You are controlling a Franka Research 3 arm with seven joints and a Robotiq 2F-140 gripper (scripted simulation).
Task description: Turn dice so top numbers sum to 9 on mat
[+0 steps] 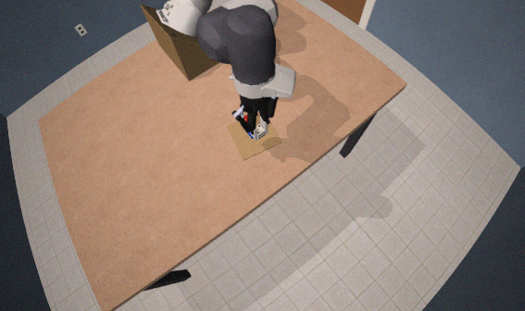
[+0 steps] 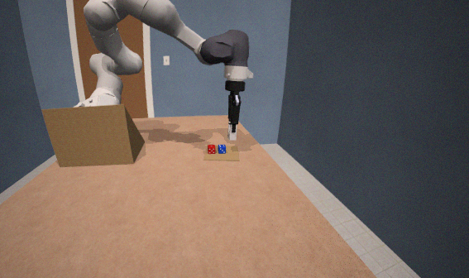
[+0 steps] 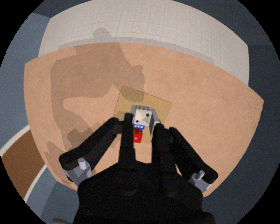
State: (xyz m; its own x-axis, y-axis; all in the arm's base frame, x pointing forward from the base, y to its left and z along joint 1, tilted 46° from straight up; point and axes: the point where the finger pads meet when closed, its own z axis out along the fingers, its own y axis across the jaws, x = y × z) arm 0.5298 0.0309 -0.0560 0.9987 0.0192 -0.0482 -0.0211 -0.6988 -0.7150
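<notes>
My gripper is now 80 mm above the blue die and 40 mm past it. Also, from my hand: white die: 20 mm below; tan mat: 100 mm below, 40 mm behind; red die: 90 mm behind, 80 mm below.
</notes>
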